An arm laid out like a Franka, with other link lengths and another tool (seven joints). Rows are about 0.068 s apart.
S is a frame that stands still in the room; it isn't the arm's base.
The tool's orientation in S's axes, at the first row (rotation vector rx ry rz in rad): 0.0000, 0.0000, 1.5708
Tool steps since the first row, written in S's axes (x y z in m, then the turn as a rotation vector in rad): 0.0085, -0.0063, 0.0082, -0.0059, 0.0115, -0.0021; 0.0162, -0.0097, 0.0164, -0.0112, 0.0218, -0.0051; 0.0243, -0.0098, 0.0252, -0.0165, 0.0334, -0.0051; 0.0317, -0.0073, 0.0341, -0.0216, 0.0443, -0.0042
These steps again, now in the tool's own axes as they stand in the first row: -0.0063, -0.0085, 0.0082, 0.0115, 0.0059, -0.0021; -0.0097, -0.0162, 0.0164, 0.0218, 0.0112, -0.0051; -0.0098, -0.0243, 0.0252, 0.0334, 0.0165, -0.0051; -0.0073, -0.0317, 0.0341, 0.0443, 0.0216, -0.0042
